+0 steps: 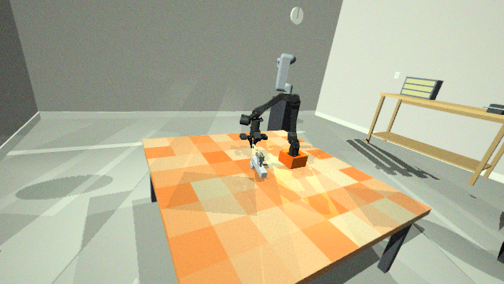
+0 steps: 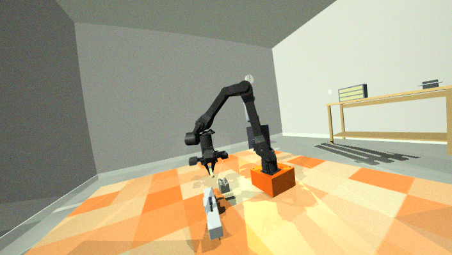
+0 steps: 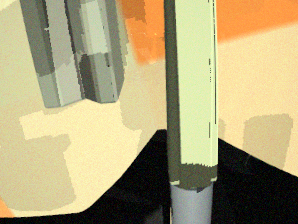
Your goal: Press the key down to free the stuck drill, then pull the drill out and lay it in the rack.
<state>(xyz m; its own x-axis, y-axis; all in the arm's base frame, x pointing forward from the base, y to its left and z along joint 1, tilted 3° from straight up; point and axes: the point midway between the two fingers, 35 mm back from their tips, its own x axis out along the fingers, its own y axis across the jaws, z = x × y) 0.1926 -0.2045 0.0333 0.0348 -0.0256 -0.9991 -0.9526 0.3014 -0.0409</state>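
Right now the grey rack is 6 cm to the left of my gripper tip, 4 cm below it and 3 cm behind it. From my gripper tip the other things lie so: grey block (19 cm to the left, 9 cm ahead, 3 cm below); thin dark blue drill (22 cm to the left, 10 cm ahead, 1 cm below).
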